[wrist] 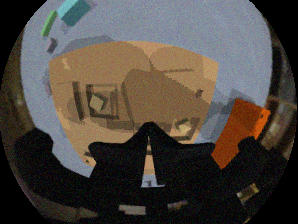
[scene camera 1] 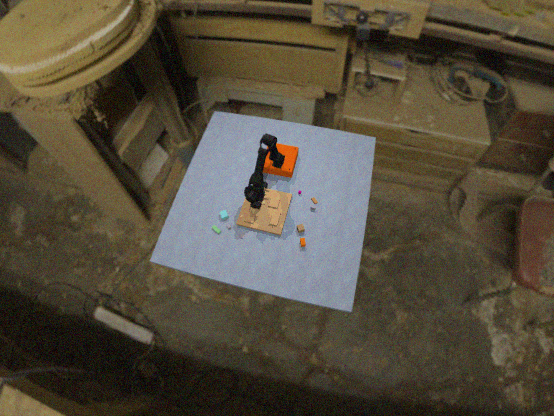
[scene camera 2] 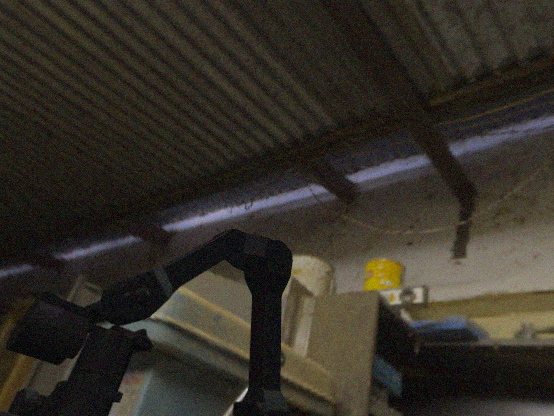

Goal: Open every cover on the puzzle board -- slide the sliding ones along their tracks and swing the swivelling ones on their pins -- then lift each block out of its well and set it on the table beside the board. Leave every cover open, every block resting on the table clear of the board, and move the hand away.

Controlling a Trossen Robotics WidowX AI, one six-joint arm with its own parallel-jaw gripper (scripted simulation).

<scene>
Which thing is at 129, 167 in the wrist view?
The gripper.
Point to a tan puzzle board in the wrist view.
102, 68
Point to a tan puzzle board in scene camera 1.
263, 215
</scene>
